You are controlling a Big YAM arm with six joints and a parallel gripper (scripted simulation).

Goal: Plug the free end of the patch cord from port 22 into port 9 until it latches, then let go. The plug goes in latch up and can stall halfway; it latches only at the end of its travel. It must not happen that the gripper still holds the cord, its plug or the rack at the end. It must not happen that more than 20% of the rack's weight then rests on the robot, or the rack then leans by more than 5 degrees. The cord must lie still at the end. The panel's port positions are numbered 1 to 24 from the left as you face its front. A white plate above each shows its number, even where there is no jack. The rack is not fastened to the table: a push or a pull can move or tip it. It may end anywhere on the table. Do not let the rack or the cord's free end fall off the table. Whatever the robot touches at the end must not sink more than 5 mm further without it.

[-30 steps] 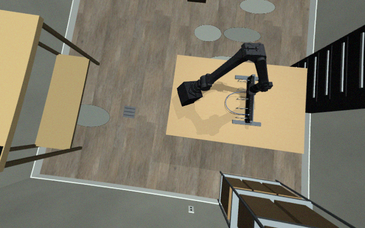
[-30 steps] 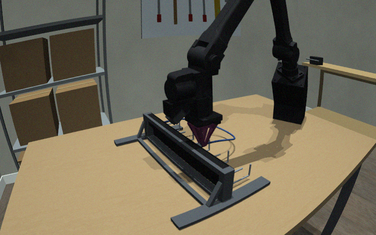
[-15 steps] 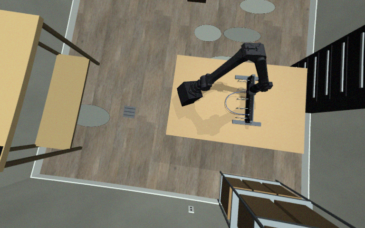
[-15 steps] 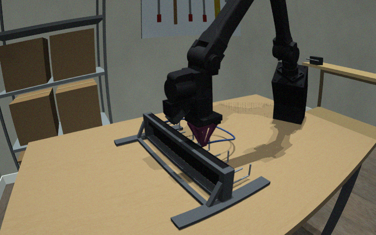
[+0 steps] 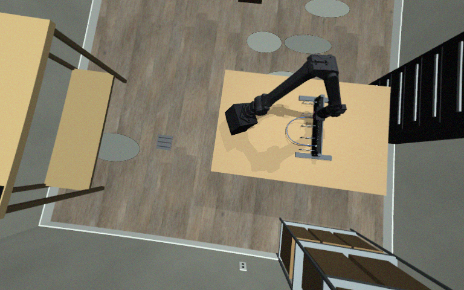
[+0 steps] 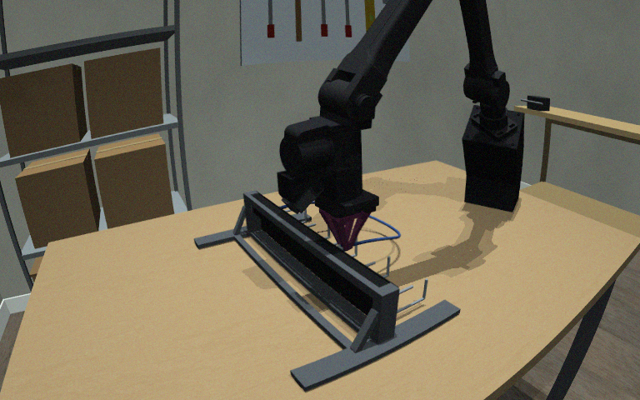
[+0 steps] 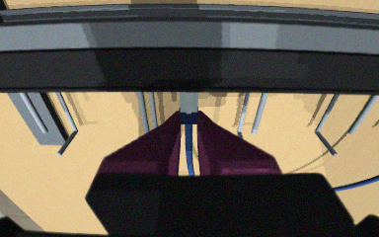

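Right now my hand is 2 cm short of the grey plug and 1 cm to the right of it.
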